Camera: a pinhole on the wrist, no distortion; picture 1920 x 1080 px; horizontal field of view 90.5 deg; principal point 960.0 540.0 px. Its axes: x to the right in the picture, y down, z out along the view. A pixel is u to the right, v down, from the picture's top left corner.
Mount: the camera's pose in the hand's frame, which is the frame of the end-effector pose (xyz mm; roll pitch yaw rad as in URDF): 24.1 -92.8 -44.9 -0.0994 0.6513 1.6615
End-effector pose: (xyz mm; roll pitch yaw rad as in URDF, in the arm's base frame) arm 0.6 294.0 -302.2 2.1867 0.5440 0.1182
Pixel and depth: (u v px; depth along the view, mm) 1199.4 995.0 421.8
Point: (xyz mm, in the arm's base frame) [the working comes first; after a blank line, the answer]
In the camera's frame: 106.1 201.7 421.8

-148.5 -17.7 -130.4
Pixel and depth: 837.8 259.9 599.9
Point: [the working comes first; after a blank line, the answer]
In the camera's frame: -77.0 -176.6 599.9

108.0 -228.9 -443.4
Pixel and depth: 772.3 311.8 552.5
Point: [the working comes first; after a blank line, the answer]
In the camera's frame: -109.0 -132.5 552.5

54.4 -182.6 -457.0
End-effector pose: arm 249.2 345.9 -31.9 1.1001 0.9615 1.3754
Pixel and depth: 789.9 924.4 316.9
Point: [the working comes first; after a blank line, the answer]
In the camera's frame: -56.6 128.0 316.9

441.4 332.4 163.7
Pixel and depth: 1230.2 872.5 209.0
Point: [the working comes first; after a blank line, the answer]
In the camera's frame: 59.3 73.0 209.0

294.1 367.6 91.7
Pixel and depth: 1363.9 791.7 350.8
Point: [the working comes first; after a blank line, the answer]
In the camera's frame: 148.9 92.8 350.8

296.2 473.9 222.9
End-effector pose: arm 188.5 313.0 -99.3 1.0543 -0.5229 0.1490
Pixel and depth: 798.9 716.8 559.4
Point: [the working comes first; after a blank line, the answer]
In the camera's frame: -94.7 103.9 559.4

-71.9 -45.4 124.6
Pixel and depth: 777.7 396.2 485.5
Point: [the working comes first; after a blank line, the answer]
In the camera's frame: -93.0 -73.4 485.5

100.6 12.6 186.1
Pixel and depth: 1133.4 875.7 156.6
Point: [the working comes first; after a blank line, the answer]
In the camera's frame: 28.5 55.2 156.6

126.4 260.3 -92.3
